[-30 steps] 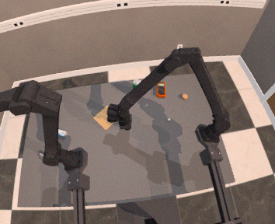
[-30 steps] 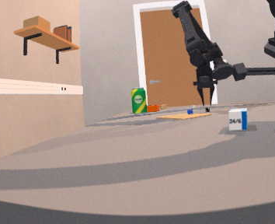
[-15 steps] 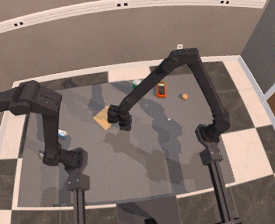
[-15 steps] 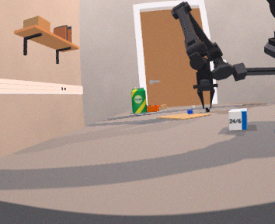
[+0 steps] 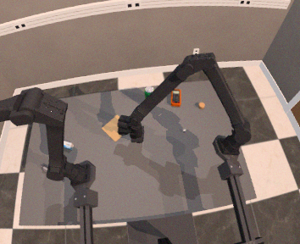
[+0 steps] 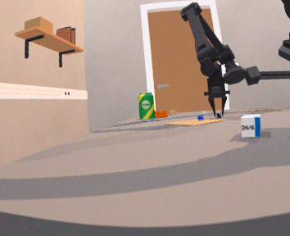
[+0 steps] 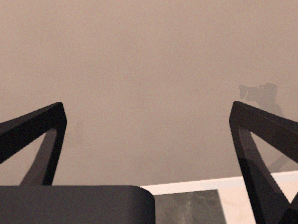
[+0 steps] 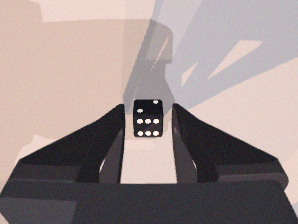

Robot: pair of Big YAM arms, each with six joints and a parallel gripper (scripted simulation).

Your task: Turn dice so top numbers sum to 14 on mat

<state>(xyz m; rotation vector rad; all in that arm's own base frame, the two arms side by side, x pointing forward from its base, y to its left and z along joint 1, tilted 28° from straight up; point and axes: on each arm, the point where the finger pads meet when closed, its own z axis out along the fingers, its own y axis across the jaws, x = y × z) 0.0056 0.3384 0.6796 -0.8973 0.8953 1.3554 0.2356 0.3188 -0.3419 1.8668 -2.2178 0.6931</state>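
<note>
My right hand is right at the black die. Round my right hand: blue die (90 mm to the left, 90 mm ahead); mat (130 mm to the left, 120 mm ahead, 10 mm below).
</note>
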